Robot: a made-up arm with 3 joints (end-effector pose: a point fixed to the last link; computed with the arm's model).
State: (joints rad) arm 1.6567 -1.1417 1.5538
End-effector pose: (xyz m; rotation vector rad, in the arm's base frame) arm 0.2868 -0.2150 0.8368 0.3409 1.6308 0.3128
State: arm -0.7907 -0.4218 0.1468
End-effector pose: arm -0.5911 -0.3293 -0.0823 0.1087 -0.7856 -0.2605
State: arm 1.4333 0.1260 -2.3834
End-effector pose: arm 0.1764 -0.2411 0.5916 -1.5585 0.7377 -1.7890
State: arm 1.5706 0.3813 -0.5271
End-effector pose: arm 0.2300 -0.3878 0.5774 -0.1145 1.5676 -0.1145
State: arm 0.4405 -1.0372 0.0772
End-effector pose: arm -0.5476 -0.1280 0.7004 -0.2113 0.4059 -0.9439
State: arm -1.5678 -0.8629 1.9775
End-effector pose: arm -0.2318 -0.2951 -0.3867 -0.8653 -1.3885 0.8679
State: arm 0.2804 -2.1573 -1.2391
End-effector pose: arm -0.3807 0.1758 0.5370 0.4037 0.0517 2.8605
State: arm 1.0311 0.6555 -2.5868
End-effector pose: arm 0.0614 -0.2185 0.5331 -0.9827 0.6798 -1.7342
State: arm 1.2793 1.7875 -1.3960
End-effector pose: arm 0.1848 -0.1451 0.3725 0.2502 1.2620 0.3363
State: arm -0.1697 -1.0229 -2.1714
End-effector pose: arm -0.5683 -0.0991 0.3240 -0.2618 -0.0069 3.0780
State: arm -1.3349 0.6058 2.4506
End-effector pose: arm -0.2619 -0.2617 0.0828 -1.9025 -0.0811 2.4140
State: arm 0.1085 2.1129 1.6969
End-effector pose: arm -0.0472 0.1282 0.4245 -0.1341 0.0466 -2.4703
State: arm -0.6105 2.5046 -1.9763
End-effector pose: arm -0.2821 0.0310 0.2713 -0.1612 -0.5961 0.5116
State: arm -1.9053 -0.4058 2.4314
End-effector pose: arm -0.0785 -0.3328 -0.2872 -1.8289 -1.1415 1.3006
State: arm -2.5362 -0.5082 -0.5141
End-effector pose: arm 0.3869 -0.2422 -0.3597 1.2648 -2.2551 -0.3950
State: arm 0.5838 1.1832 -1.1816
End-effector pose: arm -0.0399 -0.2798 0.4900 0.0005 0.5838 0.0016
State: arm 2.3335 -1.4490 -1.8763
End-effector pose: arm 0.5437 0.0066 0.4238 2.8122 0.2590 1.2024
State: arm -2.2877 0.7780 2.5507
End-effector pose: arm -0.0819 -0.2192 -0.0684 2.7790 -0.2607 -1.2643
